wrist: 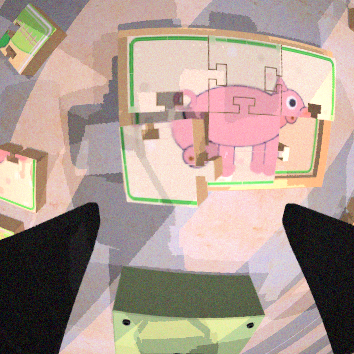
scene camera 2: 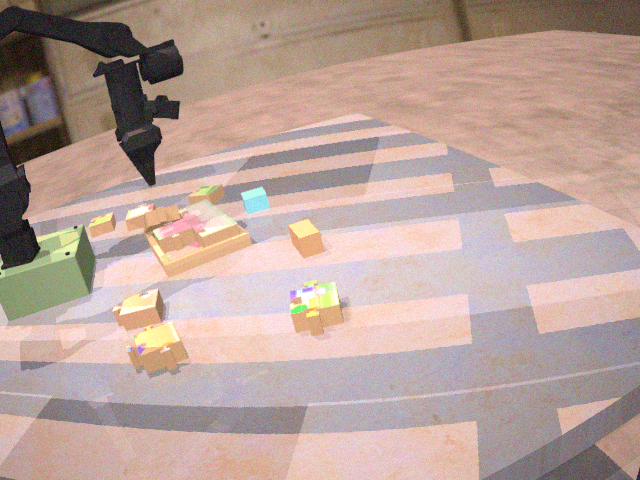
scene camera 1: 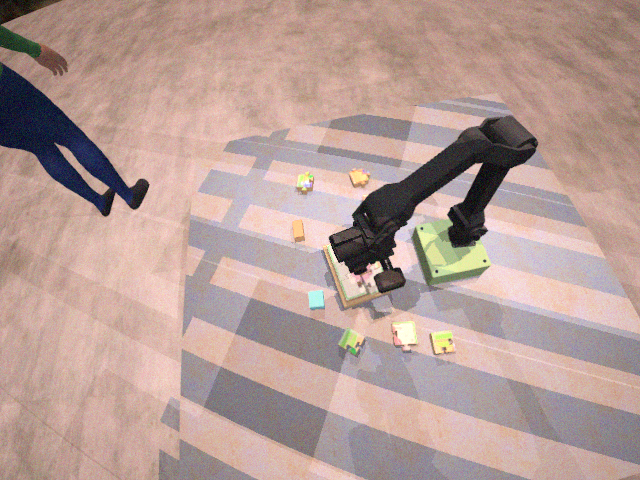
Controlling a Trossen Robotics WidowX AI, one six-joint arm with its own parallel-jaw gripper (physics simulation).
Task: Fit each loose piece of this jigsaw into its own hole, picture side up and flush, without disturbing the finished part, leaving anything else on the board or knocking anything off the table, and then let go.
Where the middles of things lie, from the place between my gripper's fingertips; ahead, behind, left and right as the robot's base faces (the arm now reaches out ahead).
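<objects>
As for the wooden jigsaw board [scene camera 2: 193, 255], my gripper is now 5 cm short of it, 4 cm to the left of it and 11 cm above it.
</objects>
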